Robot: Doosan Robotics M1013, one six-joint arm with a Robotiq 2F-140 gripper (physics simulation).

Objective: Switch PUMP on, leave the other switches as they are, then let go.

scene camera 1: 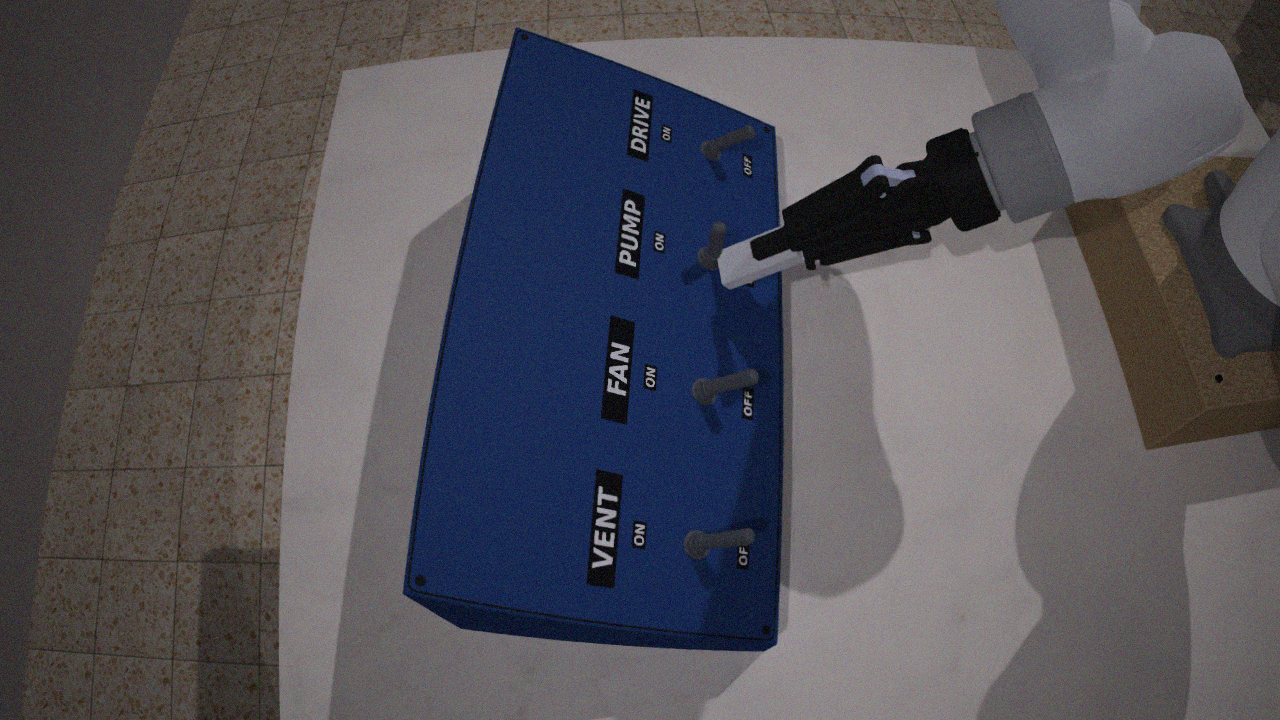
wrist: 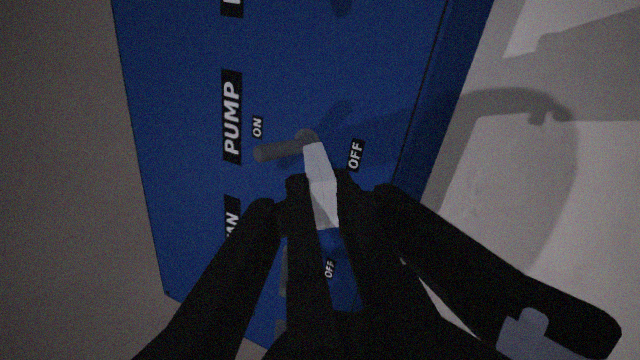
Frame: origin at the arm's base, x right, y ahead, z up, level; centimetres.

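Seen in the pictures: gripper, fingertip midpoint: (scene camera 1: 723,270) (wrist: 313,161); arm's base, link origin: (scene camera 1: 1249,281).
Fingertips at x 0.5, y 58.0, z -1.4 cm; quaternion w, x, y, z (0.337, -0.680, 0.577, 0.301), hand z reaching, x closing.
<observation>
Offsets run from my fingertips to a thing's middle. Level surfaces: height alone.
The blue switch panel {dz +6.1 cm} (scene camera 1: 537,268) (wrist: 175,150) carries four grey levers. The PUMP lever {dz +2.5, dx +1.2, dy +0.7 cm} (scene camera 1: 716,240) (wrist: 280,150) stands away from its OFF side, with its tip toward ON in the wrist view; in the scene view it looks about midway. The DRIVE lever {dz +1.8, dx +13.1, dy -1.7 cm} (scene camera 1: 732,140), FAN lever {dz +1.8, dx -10.8, dy +0.4 cm} (scene camera 1: 729,384) and VENT lever {dz +1.8, dx -22.8, dy +1.5 cm} (scene camera 1: 723,540) lean toward OFF. My gripper (scene camera 1: 726,271) (wrist: 313,161) is shut and empty. Its pale fingertips are at the OFF side of the PUMP lever, close to its base; contact is hard to tell. The fingers hide most of PUMP's OFF label in the scene view.
The panel lies on a pale table top {dz -9.4 cm} (scene camera 1: 966,358). The arm (scene camera 1: 1127,116) reaches in from the upper right. A brown wooden base block (scene camera 1: 1118,331) is at the right. The DRIVE and FAN levers stand on either side of the PUMP lever.
</observation>
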